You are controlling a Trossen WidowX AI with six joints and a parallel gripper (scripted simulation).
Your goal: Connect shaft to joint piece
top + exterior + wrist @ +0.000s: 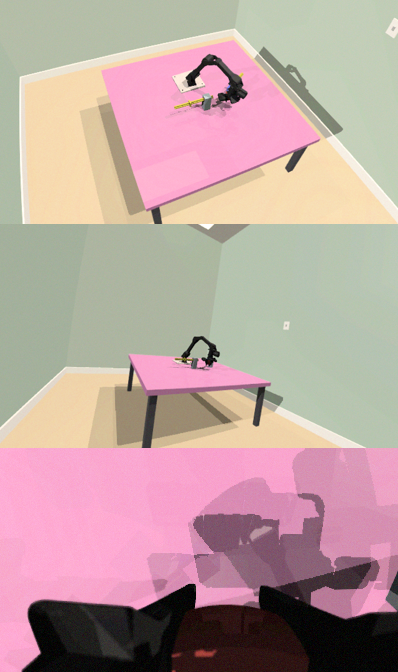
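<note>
Now: the red square joint piece 50 mm above my gripper tip and 10 mm behind it.
</note>
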